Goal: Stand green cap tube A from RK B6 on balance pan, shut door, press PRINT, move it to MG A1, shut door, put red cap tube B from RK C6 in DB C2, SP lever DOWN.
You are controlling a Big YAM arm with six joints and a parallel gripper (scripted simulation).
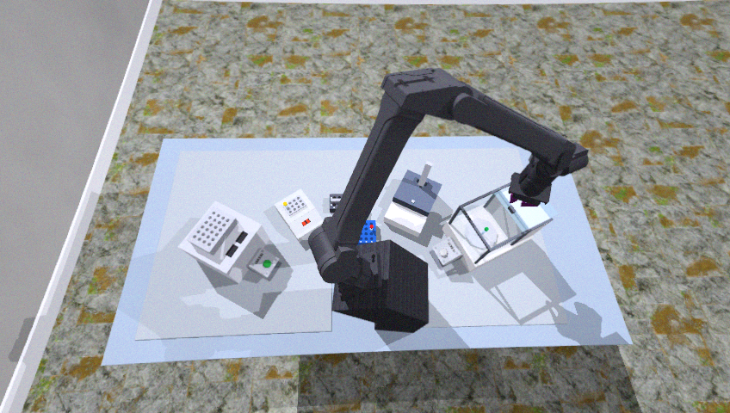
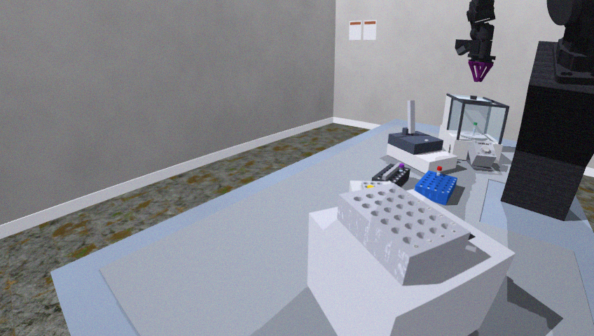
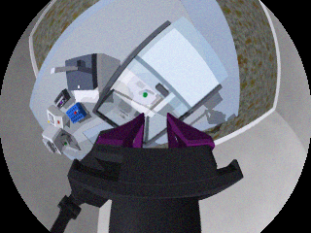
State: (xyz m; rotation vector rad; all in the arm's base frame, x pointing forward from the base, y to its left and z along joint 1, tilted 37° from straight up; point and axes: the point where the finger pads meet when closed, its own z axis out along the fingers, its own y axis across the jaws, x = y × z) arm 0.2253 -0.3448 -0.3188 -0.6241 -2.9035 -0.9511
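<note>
My hand is 2 cm short of the balance door, 4 cm to the left of it and 8 cm above it. From my hand the other things lie so: white print key: 8 cm behind, 17 cm to the left, 22 cm below; then SP lever: 19 cm ahead, 22 cm to the left, 14 cm below; then round pan: 2 cm behind, 4 cm to the left, 21 cm below.
</note>
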